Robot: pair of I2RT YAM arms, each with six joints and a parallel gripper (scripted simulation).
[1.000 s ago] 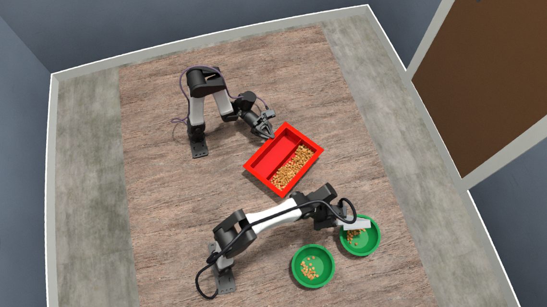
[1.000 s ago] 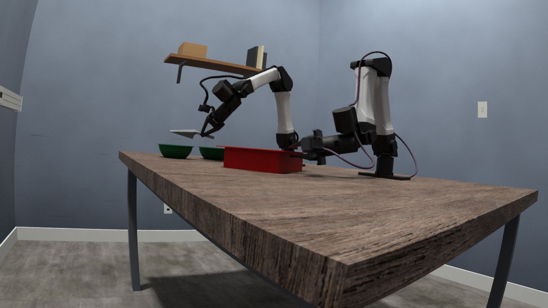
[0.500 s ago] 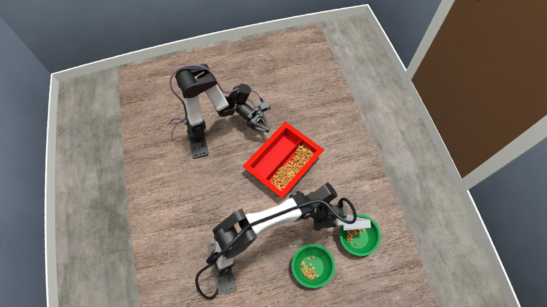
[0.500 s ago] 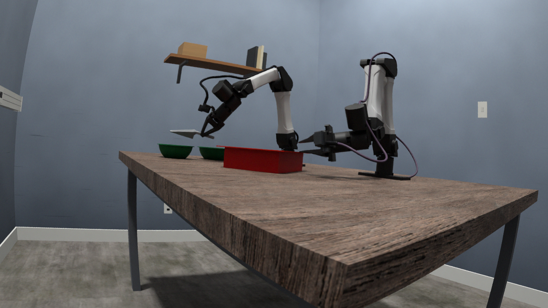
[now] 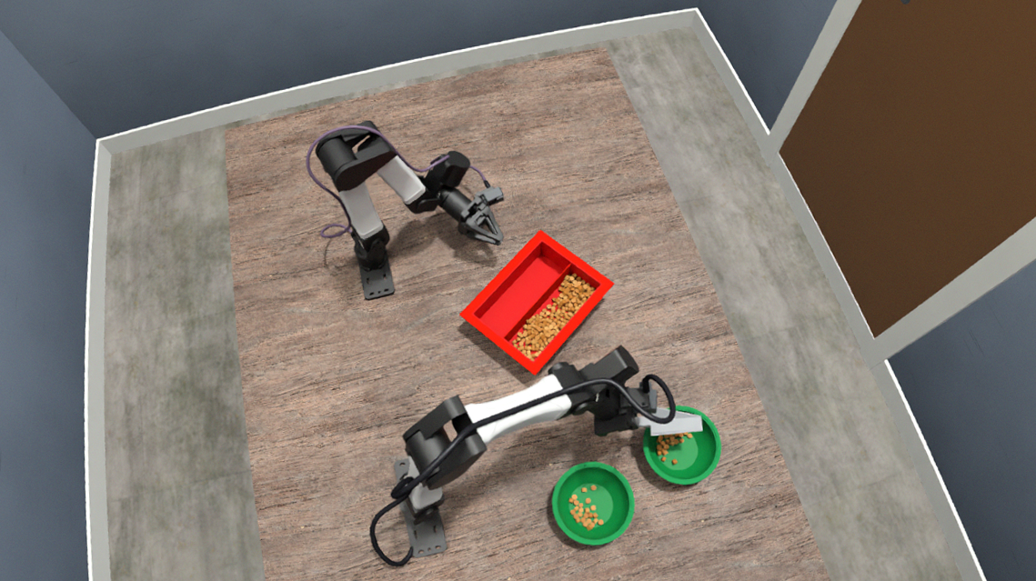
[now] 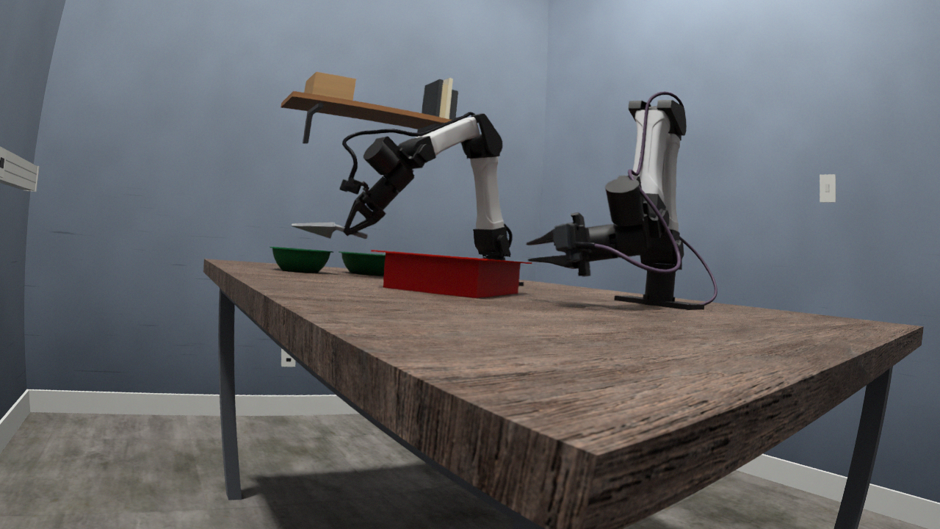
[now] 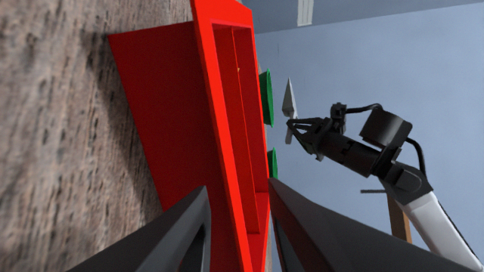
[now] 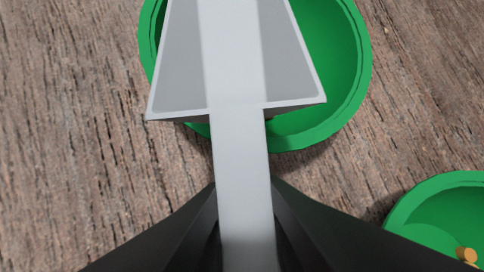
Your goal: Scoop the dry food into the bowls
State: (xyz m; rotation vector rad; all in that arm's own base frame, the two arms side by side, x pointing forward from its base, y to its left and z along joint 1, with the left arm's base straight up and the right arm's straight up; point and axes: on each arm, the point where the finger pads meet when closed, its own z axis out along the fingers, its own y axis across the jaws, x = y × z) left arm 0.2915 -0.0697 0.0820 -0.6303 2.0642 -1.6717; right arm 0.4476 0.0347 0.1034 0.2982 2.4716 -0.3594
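Right now my right hand is 50 mm short of the grey scoop and 10 mm to the left of it. Also, from my right hand: red box 110 mm behind, 320 mm to the left, 60 mm below.
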